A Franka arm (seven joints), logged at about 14 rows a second.
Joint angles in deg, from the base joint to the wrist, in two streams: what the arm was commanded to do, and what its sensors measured. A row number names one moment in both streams.
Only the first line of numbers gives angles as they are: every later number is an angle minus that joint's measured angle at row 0.
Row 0, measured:
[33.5 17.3 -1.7 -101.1 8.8 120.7 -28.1]
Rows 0 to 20, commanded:
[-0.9 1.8 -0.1 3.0 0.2 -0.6 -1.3]
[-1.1 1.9 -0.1 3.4 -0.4 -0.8 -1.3]
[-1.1 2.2 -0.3 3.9 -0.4 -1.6 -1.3]
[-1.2 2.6 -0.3 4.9 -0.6 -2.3 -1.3]
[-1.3 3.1 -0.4 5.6 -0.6 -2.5 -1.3]
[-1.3 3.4 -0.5 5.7 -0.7 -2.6 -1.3]
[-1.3 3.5 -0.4 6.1 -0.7 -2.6 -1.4]
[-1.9 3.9 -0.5 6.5 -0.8 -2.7 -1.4]
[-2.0 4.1 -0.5 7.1 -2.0 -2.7 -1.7]
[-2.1 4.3 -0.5 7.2 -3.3 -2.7 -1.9]
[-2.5 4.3 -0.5 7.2 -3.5 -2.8 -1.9]
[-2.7 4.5 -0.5 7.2 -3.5 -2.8 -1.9]
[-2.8 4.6 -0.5 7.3 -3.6 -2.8 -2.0]
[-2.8 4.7 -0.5 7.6 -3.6 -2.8 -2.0]
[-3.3 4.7 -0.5 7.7 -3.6 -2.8 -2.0]
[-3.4 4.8 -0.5 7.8 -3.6 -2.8 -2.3]
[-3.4 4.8 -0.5 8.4 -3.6 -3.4 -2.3]
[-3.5 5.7 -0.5 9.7 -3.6 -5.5 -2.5]
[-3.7 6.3 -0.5 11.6 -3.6 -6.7 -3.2]
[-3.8 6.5 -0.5 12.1 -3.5 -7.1 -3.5]
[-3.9 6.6 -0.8 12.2 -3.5 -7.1 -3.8]
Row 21, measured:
[-3.3 4.8 -0.6 8.6 -3.0 -5.2 -1.9]
